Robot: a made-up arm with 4 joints.
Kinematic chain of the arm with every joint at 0, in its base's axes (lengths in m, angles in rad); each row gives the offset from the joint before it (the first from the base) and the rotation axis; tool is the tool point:
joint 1: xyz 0 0 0.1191 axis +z
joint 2: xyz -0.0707 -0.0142 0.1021 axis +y
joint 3: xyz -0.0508 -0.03 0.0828 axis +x
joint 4: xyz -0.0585 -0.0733 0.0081 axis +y
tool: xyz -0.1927 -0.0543 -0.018
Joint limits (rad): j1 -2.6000..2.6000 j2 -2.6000..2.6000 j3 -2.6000..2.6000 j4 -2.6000..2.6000
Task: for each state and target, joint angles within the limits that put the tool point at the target. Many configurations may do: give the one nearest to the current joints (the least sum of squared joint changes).
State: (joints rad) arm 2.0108 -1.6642 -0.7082 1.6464
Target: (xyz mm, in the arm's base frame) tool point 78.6 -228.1 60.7
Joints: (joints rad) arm 2.5836 -2.3370 -1.6491 2.0596
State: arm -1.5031 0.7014 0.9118 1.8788
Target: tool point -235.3 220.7 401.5
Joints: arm -1.7556 0.4120 0.8076 1.3635
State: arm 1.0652 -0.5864 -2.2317 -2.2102
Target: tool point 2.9 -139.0 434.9
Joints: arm 1.7741 -0.5950 -2.5937 -2.6000
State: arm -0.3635 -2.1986 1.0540 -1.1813
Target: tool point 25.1 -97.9 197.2
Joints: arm -0.8242 -1.9376 0.5912 -1.6315
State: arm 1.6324 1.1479 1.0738 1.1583
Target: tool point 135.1 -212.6 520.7
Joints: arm 1.1856 0.7657 0.3177 0.7544
